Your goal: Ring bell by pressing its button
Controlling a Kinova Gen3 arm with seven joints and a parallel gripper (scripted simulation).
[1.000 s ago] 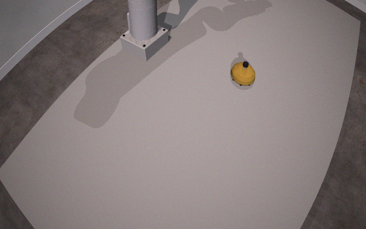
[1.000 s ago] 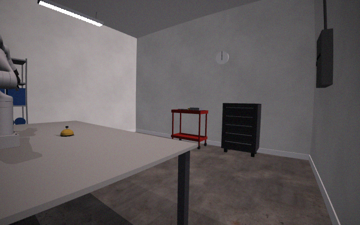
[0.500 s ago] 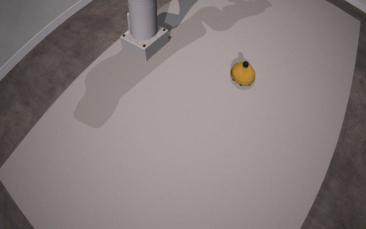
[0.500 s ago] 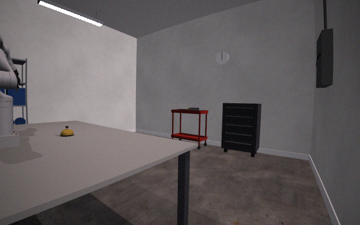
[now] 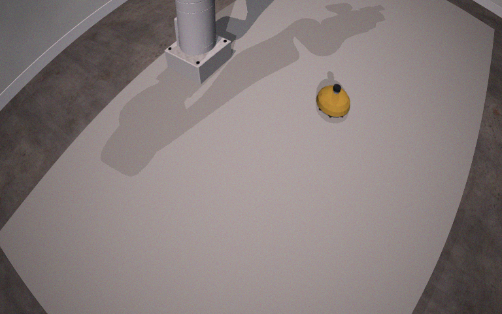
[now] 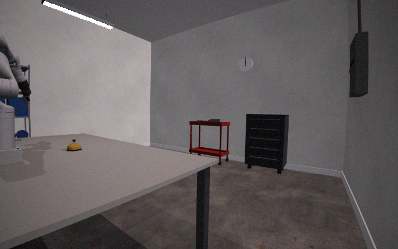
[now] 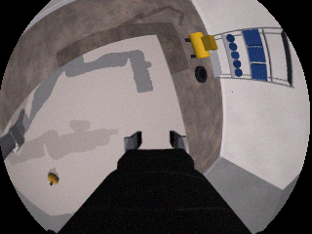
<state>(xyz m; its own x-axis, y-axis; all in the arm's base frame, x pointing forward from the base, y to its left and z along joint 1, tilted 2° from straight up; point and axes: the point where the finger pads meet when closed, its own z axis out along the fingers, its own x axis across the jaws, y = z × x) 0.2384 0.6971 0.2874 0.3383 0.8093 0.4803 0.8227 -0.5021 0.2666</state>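
The black button lies 650 mm to the right of my hand, 280 mm below it and 110 mm ahead of it. Round my hand: yellow dome bell: 650 mm to the right, 300 mm below, 110 mm ahead.
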